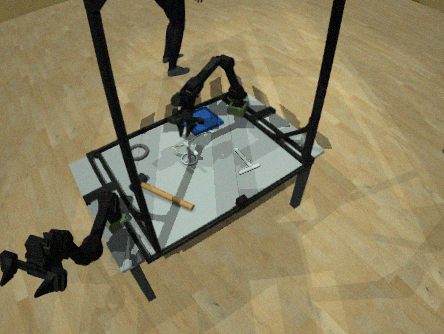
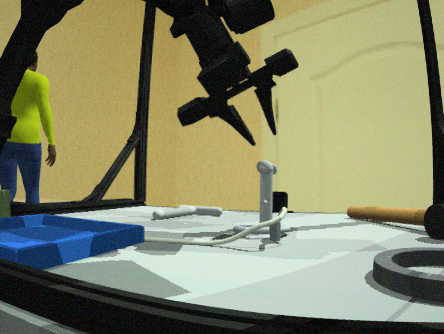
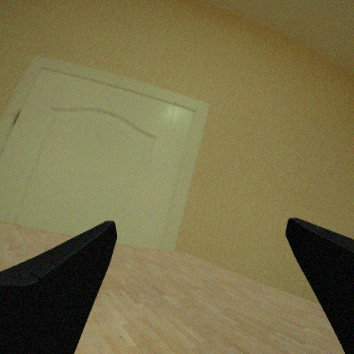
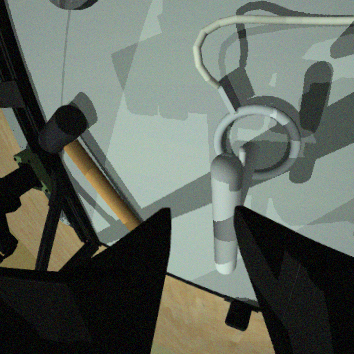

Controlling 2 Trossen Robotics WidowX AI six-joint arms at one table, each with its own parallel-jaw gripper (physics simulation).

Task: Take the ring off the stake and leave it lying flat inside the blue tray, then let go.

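Places are measured from the left arm's base along level axes (x ahead, y left, z up), in metres.
Where they show: left gripper, fingertip midpoint: (image 1: 17,290) (image 3: 201,228); right gripper, fingertip midpoint: (image 1: 183,137) (image 2: 264,140) (image 4: 201,214); left arm's base, origin of the base link: (image 1: 113,216) (image 4: 30,174); right arm's base, origin of the base link: (image 1: 238,104).
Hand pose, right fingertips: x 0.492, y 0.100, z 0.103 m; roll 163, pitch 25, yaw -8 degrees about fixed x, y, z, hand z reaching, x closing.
Observation:
Things, the pixels of their centre, and the offset from my right fingertips. "spot": a spot on its surface instead.
- light grey ring, surface spot: (image 4: 295,142) spot: dz -0.129, dx +0.045, dy -0.017 m
- grey stake, body centre: (image 4: 245,173) (image 2: 267,216) (image 1: 191,159) dz -0.115, dx -0.001, dy -0.048 m
- pale cord, surface spot: (image 4: 280,20) (image 2: 234,235) spot: dz -0.126, dx +0.028, dy +0.085 m
- blue tray, body centre: (image 2: 35,234) (image 1: 200,120) dz -0.130, dx +0.251, dy +0.180 m
- dark ring, body centre: (image 1: 137,152) dz -0.134, dx -0.172, dy +0.207 m
- hammer, body centre: (image 4: 110,195) (image 2: 397,215) (image 1: 162,193) dz -0.121, dx -0.240, dy -0.128 m
- pale T-shaped piece, body centre: (image 2: 182,212) (image 1: 241,159) dz -0.131, dx +0.199, dy -0.210 m
The light grey ring (image 1: 189,164) (image 2: 241,229) (image 4: 295,142) is low around the post of the grey stake (image 1: 189,153) (image 2: 266,195) (image 4: 226,200), which stands upright with a crossbar on top. A pale cord (image 2: 215,242) (image 4: 280,20) runs from a connector beside the ring. The blue tray (image 1: 207,118) (image 2: 107,236) lies to the side. My right gripper (image 1: 185,134) (image 2: 265,140) (image 4: 201,214) is partly open and empty, above the stake's top with a gap. My left gripper (image 1: 21,289) (image 3: 201,228) is wide open and empty, off the table.
A dark ring (image 1: 147,152) (image 2: 400,285) lies on the table. A hammer (image 1: 167,196) (image 2: 385,214) (image 4: 100,182) with an orange handle lies near the frame. A pale T-shaped piece (image 1: 249,168) (image 2: 187,212) lies flat. Black frame posts (image 1: 113,105) (image 2: 145,100) rise around the table.

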